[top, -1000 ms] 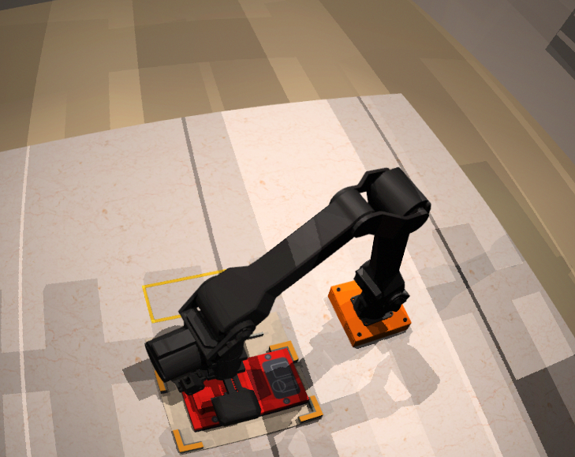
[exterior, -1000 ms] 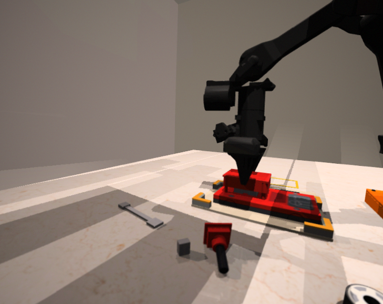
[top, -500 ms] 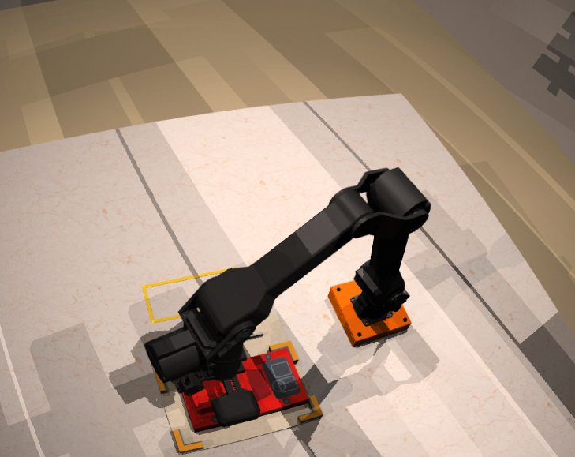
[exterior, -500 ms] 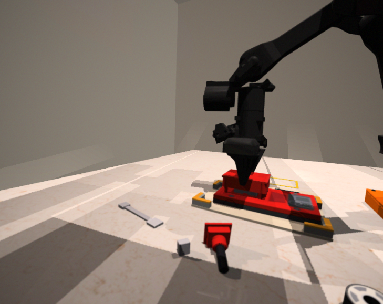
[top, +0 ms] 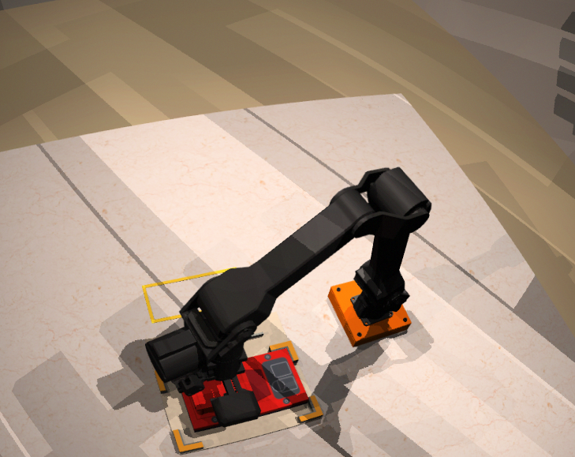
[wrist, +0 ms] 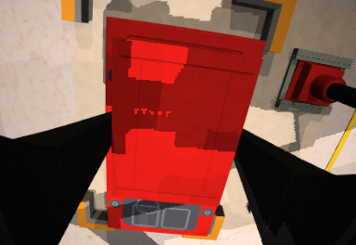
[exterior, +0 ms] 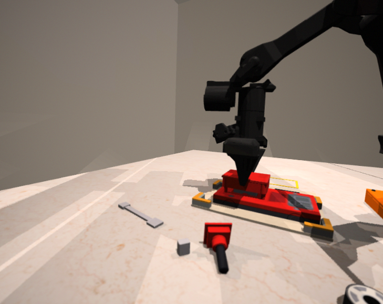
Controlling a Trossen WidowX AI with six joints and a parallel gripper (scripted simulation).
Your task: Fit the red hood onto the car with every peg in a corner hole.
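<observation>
My gripper tip is now 30 mm above the grey engine block. Round my gripper tip: grey bar (170 mm ahead, 160 mm to the left, 50 mm below); red hood (right at my gripper tip); jig (40 mm below, 30 mm behind, 10 mm to the right).
</observation>
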